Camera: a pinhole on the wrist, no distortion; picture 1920 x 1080 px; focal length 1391.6 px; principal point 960.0 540.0 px. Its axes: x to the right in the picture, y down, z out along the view. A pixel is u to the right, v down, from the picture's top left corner.
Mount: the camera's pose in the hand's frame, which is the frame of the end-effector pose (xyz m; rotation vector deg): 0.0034 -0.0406 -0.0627 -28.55 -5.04 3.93
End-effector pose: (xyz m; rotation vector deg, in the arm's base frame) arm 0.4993 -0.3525 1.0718 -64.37 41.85 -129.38
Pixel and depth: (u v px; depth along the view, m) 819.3 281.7 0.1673
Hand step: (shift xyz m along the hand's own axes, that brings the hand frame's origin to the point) -0.0289 0.0100 0.0974
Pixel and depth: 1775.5 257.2 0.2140
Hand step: 0.1084 0.0336 0.1538
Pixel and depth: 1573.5 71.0 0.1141
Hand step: 0.0436 -0.0158 0.0590
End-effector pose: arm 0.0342 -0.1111 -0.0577 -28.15 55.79 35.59
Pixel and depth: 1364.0 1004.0 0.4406
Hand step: 0.0796 0.3081 0.2608
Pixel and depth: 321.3 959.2 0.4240
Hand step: -0.2385 0.2553 0.2338
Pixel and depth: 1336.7 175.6 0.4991
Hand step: 0.0931 0.0932 0.4457
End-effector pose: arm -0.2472 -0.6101 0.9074 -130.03 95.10 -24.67
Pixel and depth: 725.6 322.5 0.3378
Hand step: -0.0849 0.0683 0.2543
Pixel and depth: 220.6 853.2 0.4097
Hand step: -0.2584 0.2154 0.2367
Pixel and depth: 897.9 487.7 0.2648
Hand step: -0.0346 0.0752 0.1729
